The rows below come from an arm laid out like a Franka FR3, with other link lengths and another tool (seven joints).
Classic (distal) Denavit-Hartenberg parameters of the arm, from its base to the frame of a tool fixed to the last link. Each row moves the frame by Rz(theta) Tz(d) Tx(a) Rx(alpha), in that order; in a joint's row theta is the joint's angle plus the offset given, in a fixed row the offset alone. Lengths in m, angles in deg.
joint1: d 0.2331, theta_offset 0, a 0, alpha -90
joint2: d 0, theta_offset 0, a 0, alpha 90
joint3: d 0.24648, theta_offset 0, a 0.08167, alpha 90
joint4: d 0, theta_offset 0, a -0.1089, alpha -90
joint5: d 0.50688, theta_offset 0, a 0, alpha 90
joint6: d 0, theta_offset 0, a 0.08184, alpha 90
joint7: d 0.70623, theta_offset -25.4, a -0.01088, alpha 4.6
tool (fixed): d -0.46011, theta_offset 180, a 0, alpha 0
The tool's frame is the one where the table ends.
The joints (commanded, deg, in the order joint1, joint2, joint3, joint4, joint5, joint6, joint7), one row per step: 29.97, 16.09, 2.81, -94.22, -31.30, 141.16, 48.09; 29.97, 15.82, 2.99, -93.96, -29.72, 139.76, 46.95; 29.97, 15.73, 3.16, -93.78, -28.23, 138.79, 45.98; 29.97, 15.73, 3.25, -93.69, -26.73, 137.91, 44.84; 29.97, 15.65, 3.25, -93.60, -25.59, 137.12, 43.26; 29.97, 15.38, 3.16, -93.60, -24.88, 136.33, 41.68; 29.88, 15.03, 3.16, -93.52, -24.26, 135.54, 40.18; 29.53, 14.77, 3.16, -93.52, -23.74, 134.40, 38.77; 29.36, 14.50, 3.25, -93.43, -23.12, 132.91, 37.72
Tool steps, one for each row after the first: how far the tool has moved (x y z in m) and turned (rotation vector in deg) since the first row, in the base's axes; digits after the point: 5 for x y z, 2 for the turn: -0.00361, -0.00012, 0.00188, -0.01, 1.24, -0.13; -0.00699, 0.00093, 0.00123, 0.17, 2.41, -0.12; -0.01008, 0.00126, -0.00155, 0.20, 3.67, 0.01; -0.01180, 0.00053, -0.00227, -0.22, 4.61, 0.60; -0.01270, -0.00191, -0.00073, -0.94, 5.23, 1.25; -0.01327, -0.00428, 0.00299, -1.56, 5.69, 1.89; -0.01307, -0.01135, 0.00359, -2.47, 6.52, 2.10; -0.01550, -0.01567, 0.00423, -3.21, 7.60, 2.15
